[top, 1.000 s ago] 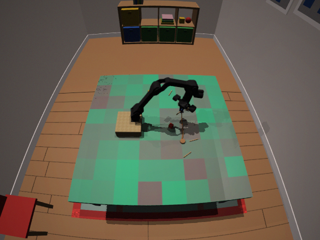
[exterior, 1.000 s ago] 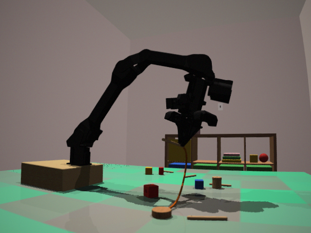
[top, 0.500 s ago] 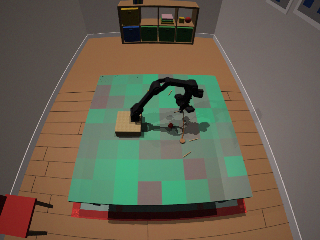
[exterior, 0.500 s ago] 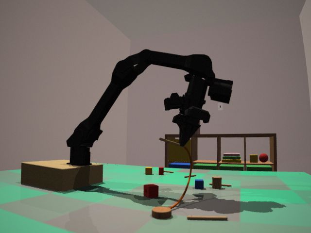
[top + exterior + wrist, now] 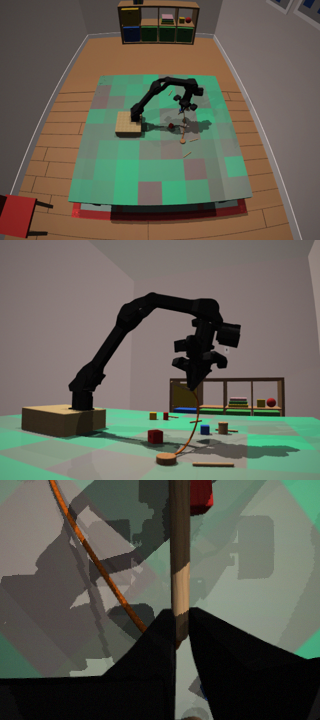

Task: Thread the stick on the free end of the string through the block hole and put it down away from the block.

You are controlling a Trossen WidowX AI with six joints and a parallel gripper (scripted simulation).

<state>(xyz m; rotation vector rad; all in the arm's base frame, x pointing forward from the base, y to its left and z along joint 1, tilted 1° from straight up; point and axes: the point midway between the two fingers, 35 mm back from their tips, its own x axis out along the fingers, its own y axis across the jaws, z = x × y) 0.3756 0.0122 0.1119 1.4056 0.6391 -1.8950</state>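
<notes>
The blue cube lies 130 mm below my gripper tip, 110 mm to the left of it and 20 mm ahead of it. Also, from my gripper tip: red block 120 mm below, 80 mm behind, 50 mm to the right; thin wooden stick 10 mm to the right, 10 mm behind, 10 mm above; wooden cylinder 130 mm to the left, 120 mm below, 80 mm ahead.
</notes>
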